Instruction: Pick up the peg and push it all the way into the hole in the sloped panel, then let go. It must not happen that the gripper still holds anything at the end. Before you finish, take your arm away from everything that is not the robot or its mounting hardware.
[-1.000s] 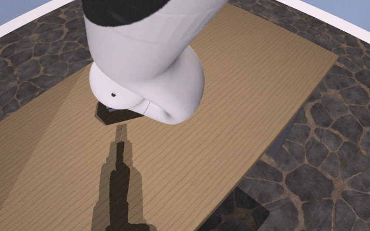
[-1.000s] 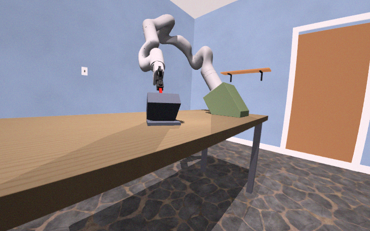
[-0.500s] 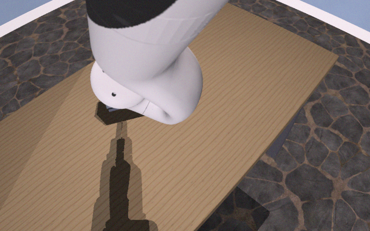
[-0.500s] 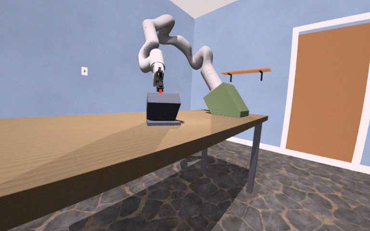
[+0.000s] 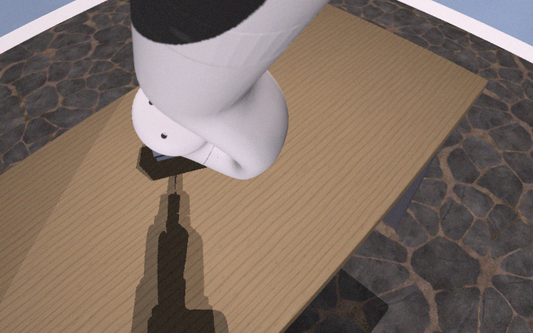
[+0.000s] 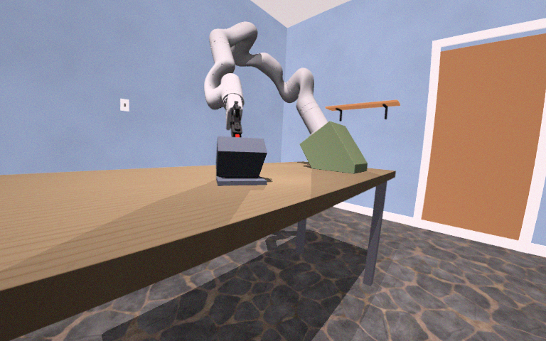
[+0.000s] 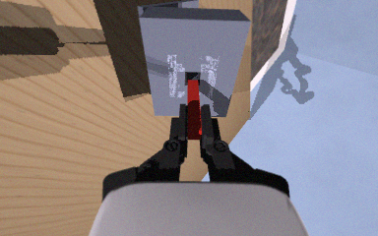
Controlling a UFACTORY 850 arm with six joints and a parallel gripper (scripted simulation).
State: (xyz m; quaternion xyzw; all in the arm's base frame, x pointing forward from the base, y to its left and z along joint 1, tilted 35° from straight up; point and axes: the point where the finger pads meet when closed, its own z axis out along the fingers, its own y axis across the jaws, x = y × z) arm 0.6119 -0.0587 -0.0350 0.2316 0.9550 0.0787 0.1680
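My hand is 15 cm above the thin grey plate, 8 cm to the right of it and 6 cm short of it. From my hand the other things lie so: red peg 3 cm below, 2 cm to the left, 1 cm ahead.
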